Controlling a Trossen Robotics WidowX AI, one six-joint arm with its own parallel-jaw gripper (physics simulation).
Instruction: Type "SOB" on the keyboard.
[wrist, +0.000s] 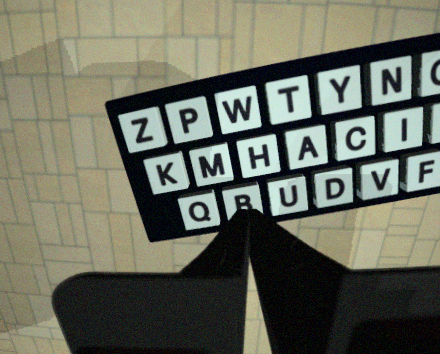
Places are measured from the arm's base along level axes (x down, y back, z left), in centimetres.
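Pixels of known places: gripper, fingertip midpoint: (246, 218).
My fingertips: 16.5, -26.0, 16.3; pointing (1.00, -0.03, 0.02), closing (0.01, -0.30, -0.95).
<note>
Ahead of a thing's pixels: the offset from my fingertips to its middle, as dx, dy, dz. "*": to the spot under its first point. Level surfaces: height alone.
The black keyboard (134, 210) with white letter keys lies tilted across the view, its right part cut off by the view's edge. The B key @(+0.7, -0.4, +0.3) (235, 198) is in the bottom row between the Q key @(+0.7, +0.5, +2.1) (200, 212) and the U key @(+0.7, -1.4, -1.6) (288, 196). My gripper (246, 218) is shut and empty. Its fingertips are over the lower right part of the B key and hide the bottom of the letter. Whether the tips touch the key, I cannot tell. The S key does not show, and a key cut off at the right edge @(* +0.4, -8.0, -5.4) (433, 74) shows part of a round letter.
The Z, P, W, T, Y and N keys run along the top row, with K, M, H, A, C and I below. The D key @(+0.7, -2.3, -3.4) (333, 188), V key @(+0.7, -3.3, -5.2) (380, 180) and F key @(+0.7, -4.2, -7.1) (425, 171) are right of U. A tan tiled surface @(dx +2.0) (55, 175) surrounds the keyboard, with shadows on it.
</note>
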